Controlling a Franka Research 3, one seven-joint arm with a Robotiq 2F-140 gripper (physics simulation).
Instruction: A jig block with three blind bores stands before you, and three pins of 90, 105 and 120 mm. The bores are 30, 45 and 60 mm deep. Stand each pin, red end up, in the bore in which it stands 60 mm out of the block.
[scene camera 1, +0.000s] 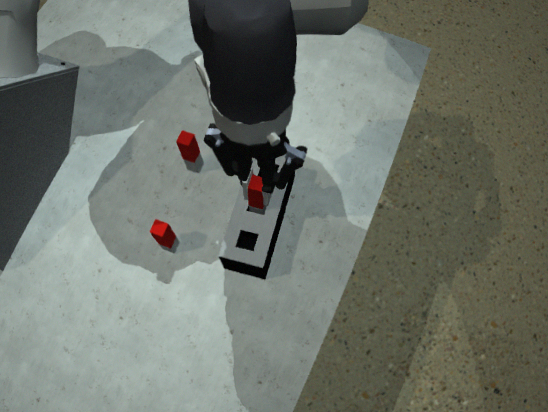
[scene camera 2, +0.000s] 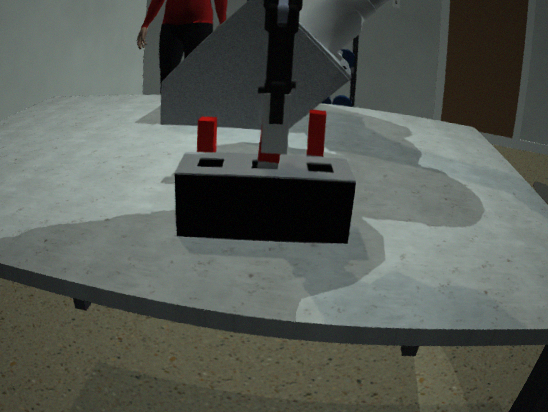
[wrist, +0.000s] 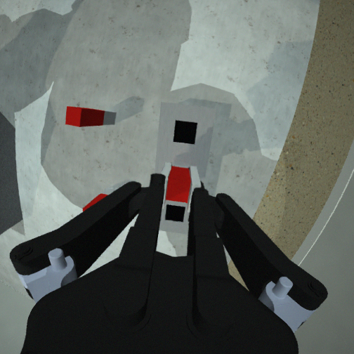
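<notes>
The jig block (scene camera 1: 265, 225) (scene camera 2: 265, 205) (wrist: 167, 145) stands on the table with its bores in a row. My gripper (scene camera 1: 256, 184) (scene camera 2: 275, 137) (wrist: 179, 174) is shut on a pin close above the block. The held pin (scene camera 1: 255, 195) (scene camera 2: 269, 157) is red end up, slightly tilted in scene camera 2. Its lower end is in the middle bore's mouth, with a short grey strip showing above the block. The near outer bore (scene camera 1: 247, 240) (scene camera 2: 210, 162) and far outer bore (scene camera 2: 319, 167) (wrist: 185, 132) are empty. Their depths are hidden.
Two other pins stand red end up on the base side of the block. One pin (scene camera 1: 163, 234) (scene camera 2: 207, 135) is nearer scene camera 1; the other pin (scene camera 1: 188, 146) (scene camera 2: 316, 133) (wrist: 90, 116) is farther. The grey robot pedestal (scene camera 1: 32, 145) (scene camera 2: 215, 85) stands beyond them.
</notes>
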